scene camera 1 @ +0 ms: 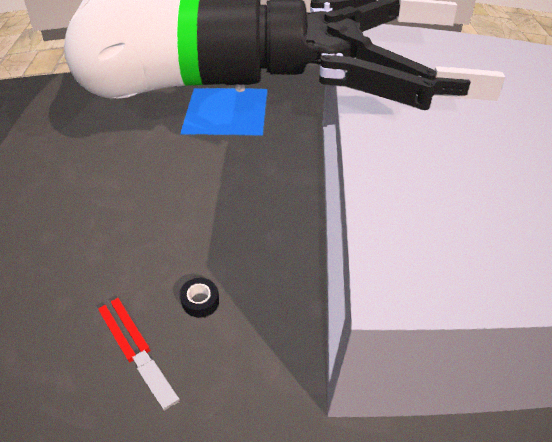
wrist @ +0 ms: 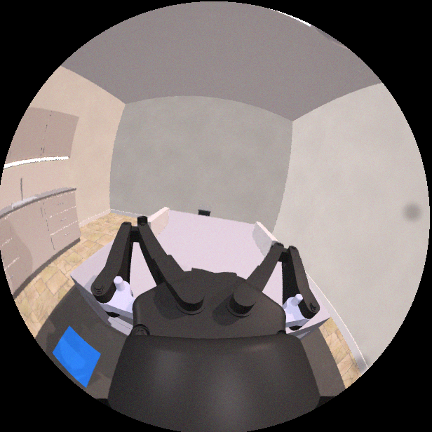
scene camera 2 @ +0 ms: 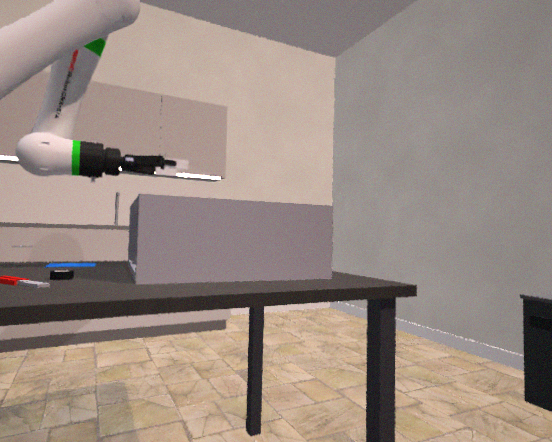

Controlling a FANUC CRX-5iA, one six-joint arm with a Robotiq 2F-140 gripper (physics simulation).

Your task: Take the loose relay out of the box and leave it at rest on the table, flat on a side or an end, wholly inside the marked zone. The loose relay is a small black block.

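Frame: origin at the arm's base, x back, y right, z up, level; millimetres.
Seen in the pictures: gripper, between the fingertips: (scene camera 1: 474,46) (scene camera 2: 182,168).
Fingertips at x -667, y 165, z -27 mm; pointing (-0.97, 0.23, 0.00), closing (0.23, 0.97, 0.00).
Observation:
Offsets run from my fingertips to a thing's middle. "spot": to the spot under its first point.
The grey-white box {dx -116, dy +37, dz -209 mm} (scene camera 1: 440,210) (scene camera 2: 230,240) (wrist: 215,245) stands on the dark table (scene camera 1: 110,225) (scene camera 2: 340,295). Its top and one long side are closed, and its open side faces the half of the table with the zone. The loose relay does not show in any view; the box walls hide the inside. The marked zone is a flat blue patch {spot: dx +213, dy -345, dz -310 mm} (scene camera 1: 225,114) (scene camera 2: 71,265) (wrist: 76,357) beyond the open side. My gripper (scene camera 1: 475,49) (scene camera 2: 181,165) (wrist: 211,222) is open and empty, held level above the box top, its fingers pointing away from the zone side.
A black tape roll {dx +309, dy +25, dz -301 mm} (scene camera 1: 200,311) (scene camera 2: 61,275) lies in front of the box's open side. A tool with red handles {dx +396, dy +85, dz -306 mm} (scene camera 1: 131,332) (scene camera 2: 14,280) and a light grey end lies near it. The robot's wrist hangs above the far table, near the zone. A dark cabinet (scene camera 2: 537,350) stands at the right.

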